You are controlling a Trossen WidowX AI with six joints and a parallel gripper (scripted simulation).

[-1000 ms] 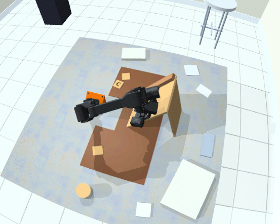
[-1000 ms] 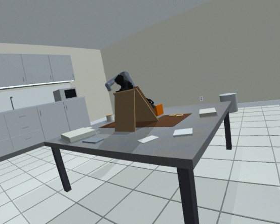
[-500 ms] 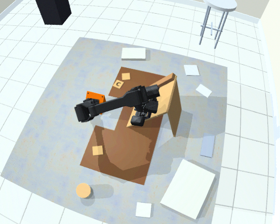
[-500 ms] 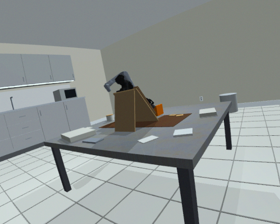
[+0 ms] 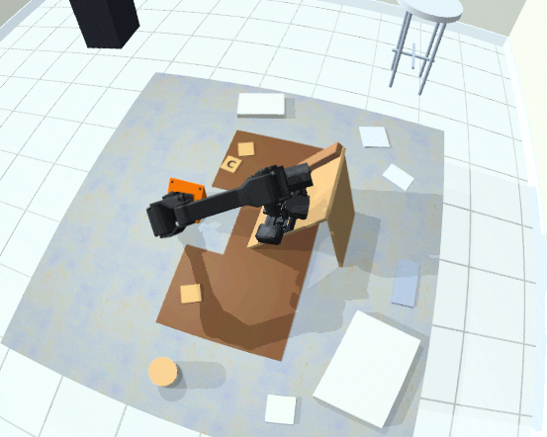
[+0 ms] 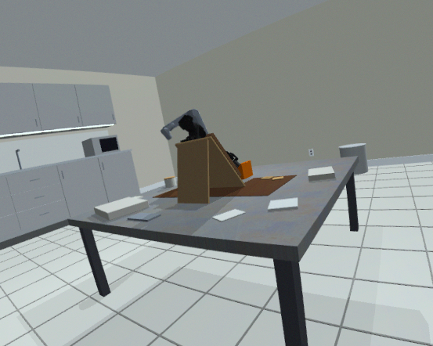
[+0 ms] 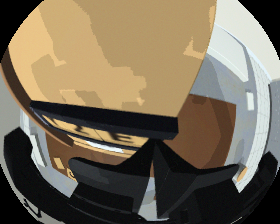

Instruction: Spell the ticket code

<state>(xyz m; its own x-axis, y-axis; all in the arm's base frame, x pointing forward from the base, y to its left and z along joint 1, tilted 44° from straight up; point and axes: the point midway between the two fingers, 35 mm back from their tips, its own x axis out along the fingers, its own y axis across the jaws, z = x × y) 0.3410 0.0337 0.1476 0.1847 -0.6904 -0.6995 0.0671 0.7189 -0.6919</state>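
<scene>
Now: the white ticket 90 mm to the left of my gripper tip, 80 mm below it and 40 mm behind it. From my gripper tip the other things lie so: grey card (400 mm ahead, 170 mm below, 20 mm to the right); white box (310 mm to the right, 310 mm ahead, 150 mm below); brown mat (170 mm below, 140 mm behind, 70 mm to the left).
</scene>
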